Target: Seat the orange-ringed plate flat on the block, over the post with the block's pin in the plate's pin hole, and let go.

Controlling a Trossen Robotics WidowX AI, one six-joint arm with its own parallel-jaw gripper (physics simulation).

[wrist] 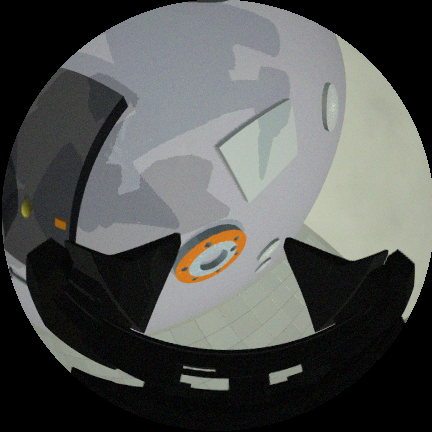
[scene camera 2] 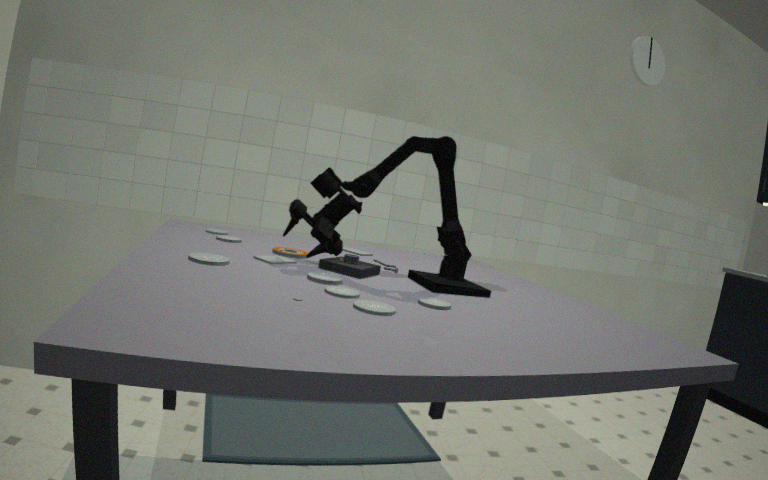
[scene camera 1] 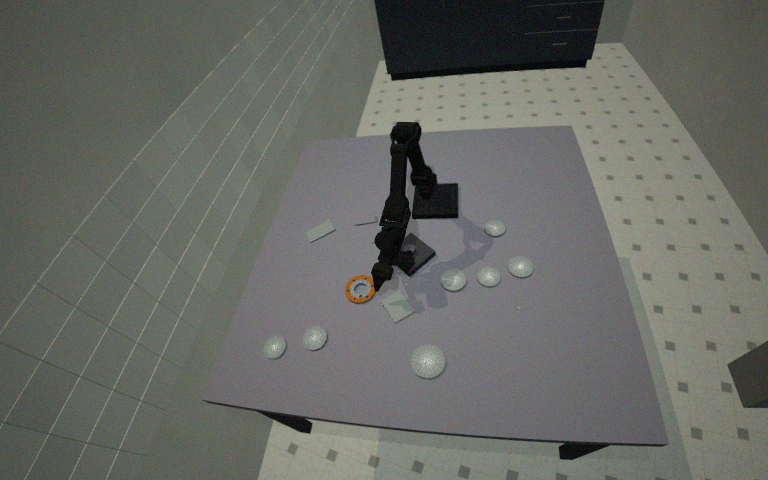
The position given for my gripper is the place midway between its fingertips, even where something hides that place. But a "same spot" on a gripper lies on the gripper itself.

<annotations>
My gripper shows in the wrist view [233,241], in scene camera 2 and in scene camera 1. The same spot on my gripper: [scene camera 1: 378,281] is [scene camera 2: 289,224].
</annotations>
